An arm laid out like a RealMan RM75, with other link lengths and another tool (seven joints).
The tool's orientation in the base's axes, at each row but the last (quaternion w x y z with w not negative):
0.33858, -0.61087, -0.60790, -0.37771
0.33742, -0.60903, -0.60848, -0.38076
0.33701, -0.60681, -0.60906, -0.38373
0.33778, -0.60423, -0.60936, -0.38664
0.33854, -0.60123, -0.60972, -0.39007
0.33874, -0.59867, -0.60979, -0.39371
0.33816, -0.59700, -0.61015, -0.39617
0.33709, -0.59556, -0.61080, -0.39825
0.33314, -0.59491, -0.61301, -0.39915
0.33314, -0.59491, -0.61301, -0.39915
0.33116, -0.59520, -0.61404, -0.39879
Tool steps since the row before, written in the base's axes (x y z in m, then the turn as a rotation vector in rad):
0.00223, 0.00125, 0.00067, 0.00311, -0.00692, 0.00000
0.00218, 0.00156, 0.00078, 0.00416, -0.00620, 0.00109
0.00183, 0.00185, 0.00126, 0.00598, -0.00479, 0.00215
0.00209, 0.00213, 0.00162, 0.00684, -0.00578, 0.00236
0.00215, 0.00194, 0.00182, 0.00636, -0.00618, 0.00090
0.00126, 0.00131, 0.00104, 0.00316, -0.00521, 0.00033
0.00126, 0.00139, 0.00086, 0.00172, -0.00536, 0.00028
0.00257, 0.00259, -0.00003, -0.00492, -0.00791, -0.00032
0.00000, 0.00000, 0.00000, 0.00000, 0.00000, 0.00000
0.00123, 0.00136, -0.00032, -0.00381, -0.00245, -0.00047
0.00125, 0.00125, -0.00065, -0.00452, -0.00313, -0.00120
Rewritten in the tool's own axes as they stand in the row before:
0.00114, 0.00222, 0.00088, -0.00345, 0.00332, -0.00589
0.00137, 0.00217, 0.00110, -0.00218, 0.00441, -0.00573
0.00193, 0.00184, 0.00112, -0.00064, 0.00624, -0.00490
0.00235, 0.00212, 0.00122, -0.00096, 0.00714, -0.00582
0.00241, 0.00222, 0.00098, -0.00241, 0.00657, -0.00552
0.00146, 0.00130, 0.00075, -0.00229, 0.00331, -0.00458
0.00133, 0.00129, 0.00092, -0.00232, 0.00188, -0.00478
0.00100, 0.00249, 0.00247, -0.00360, -0.00472, -0.00719
0.00000, 0.00000, 0.00000, 0.00000, 0.00000, 0.00000
0.00026, 0.00116, 0.00143, -0.00128, -0.00377, -0.00221
-0.00008, 0.00115, 0.00149, -0.00219, -0.00453, -0.00252

